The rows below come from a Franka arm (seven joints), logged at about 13 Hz.
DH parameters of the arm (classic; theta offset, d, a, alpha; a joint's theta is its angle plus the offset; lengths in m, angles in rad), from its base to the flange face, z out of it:
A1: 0 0.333 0 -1.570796
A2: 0 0 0 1.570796
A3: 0 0.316 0.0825 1.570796
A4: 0 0 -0.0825 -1.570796
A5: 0 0.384 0 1.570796
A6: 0 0 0.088 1.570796
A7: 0 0.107 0 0
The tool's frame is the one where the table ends.
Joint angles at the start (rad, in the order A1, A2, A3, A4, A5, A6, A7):
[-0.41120, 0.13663, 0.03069, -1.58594, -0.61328, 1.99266, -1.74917]
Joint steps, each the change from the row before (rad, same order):
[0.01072, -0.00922, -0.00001, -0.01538, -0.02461, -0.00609, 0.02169]
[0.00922, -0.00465, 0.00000, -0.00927, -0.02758, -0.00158, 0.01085]
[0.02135, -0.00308, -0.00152, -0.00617, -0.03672, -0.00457, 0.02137]
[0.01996, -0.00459, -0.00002, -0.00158, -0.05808, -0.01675, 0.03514]
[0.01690, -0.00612, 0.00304, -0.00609, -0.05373, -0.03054, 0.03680]
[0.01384, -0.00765, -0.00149, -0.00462, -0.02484, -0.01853, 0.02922]
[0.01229, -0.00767, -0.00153, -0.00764, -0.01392, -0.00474, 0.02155]
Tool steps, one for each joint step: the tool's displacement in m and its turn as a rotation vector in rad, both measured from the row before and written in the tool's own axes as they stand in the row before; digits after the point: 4 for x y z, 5 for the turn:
[0.0057, -0.0010, -0.0023, 0.00808, -0.01819, -0.00026]
[0.0041, 0.0003, -0.0020, 0.00318, -0.02244, -0.01012]
[0.0079, 0.0033, -0.0059, -0.00123, -0.03044, -0.01045]
[0.0043, 0.0019, -0.0077, 0.00692, -0.05119, -0.00055]
[0.0049, -0.0004, -0.0061, 0.01993, -0.04637, 0.00290]
[0.0021, -0.0012, -0.0057, 0.00845, -0.02314, 0.01413]
[0.0031, -0.0004, -0.0053, -0.00302, -0.01277, 0.00956]

